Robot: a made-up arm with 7 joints.
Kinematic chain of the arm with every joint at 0, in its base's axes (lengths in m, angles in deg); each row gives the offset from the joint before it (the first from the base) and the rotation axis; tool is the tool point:
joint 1: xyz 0 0 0.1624 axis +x
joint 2: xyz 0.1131 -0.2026 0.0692 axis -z
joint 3: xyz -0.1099 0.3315 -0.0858 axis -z
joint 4: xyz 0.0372 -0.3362 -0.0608 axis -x
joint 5: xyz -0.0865 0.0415 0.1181 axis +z
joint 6: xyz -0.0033 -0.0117 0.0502 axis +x
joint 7: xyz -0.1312 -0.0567 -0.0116 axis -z
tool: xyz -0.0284 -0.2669 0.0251
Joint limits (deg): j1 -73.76..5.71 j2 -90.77..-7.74 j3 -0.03..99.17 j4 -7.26..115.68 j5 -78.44..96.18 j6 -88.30..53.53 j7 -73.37..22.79
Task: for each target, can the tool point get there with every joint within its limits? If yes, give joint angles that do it. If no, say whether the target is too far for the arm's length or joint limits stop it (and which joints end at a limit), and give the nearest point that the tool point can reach.
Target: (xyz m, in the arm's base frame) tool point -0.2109 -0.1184 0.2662
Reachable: yes | joints -8.85 -61.57 55.00 70.45 -9.46 -71.61 -59.88
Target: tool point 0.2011 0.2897 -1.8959
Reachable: no: too far | nearest point -0.1492 0.0891 -0.4708 | short by 1.481 m
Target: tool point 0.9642 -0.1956 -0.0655
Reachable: no: joint limits stop it (at a limit: joint 1, joint 2, joint 3, joint 4, joint 7) | nearest point 0.4757 -0.2941 0.0983 | short by 0.525 m
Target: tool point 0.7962 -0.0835 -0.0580
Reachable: no: joint limits stop it (at a limit: joint 1, joint 2, joint 3, joint 4, joint 7) | nearest point 0.4495 -0.2262 0.0832 | short by 0.401 m
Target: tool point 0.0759 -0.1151 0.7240
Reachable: yes | joints -48.19 -81.76 20.52 4.52 -56.67 -69.94 -63.65
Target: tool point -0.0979 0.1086 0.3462
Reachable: yes | joints -17.20 -24.00 27.28 83.83 37.77 -33.82 -9.41
